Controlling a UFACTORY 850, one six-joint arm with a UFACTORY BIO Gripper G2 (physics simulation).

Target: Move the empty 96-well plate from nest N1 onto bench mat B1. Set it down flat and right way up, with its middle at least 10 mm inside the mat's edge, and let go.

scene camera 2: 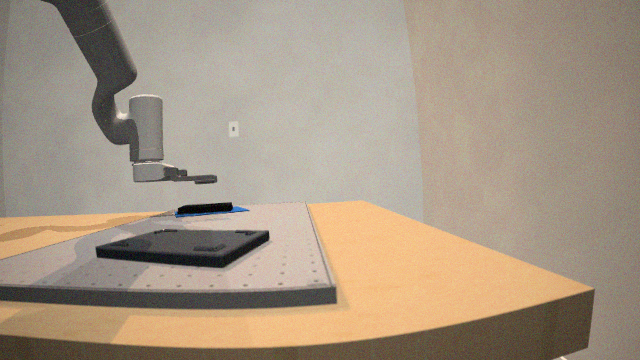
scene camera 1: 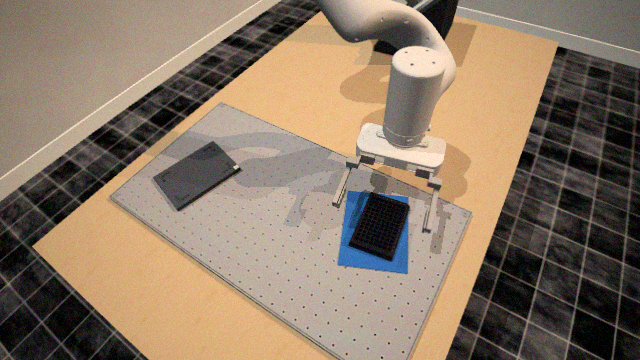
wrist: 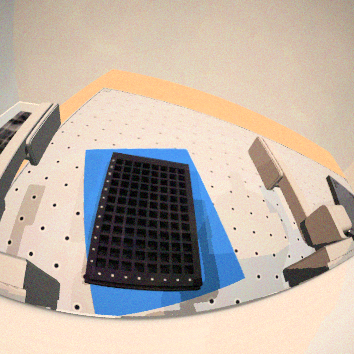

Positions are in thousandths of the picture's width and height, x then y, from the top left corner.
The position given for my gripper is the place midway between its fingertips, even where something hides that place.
In view: my gripper (scene camera 1: 593, 607), a black 96-well plate (scene camera 1: 591, 640), a dark grey nest N1 (scene camera 2: 276, 690) and a blue bench mat B1 (scene camera 1: 545, 712).
The black 96-well plate is seen too in the wrist view (wrist: 408, 668). My gripper is seen too in scene camera 2 (scene camera 2: 337, 496) and in the wrist view (wrist: 465, 352). The dark grey nest N1 also shows in scene camera 1 (scene camera 1: 305, 488).
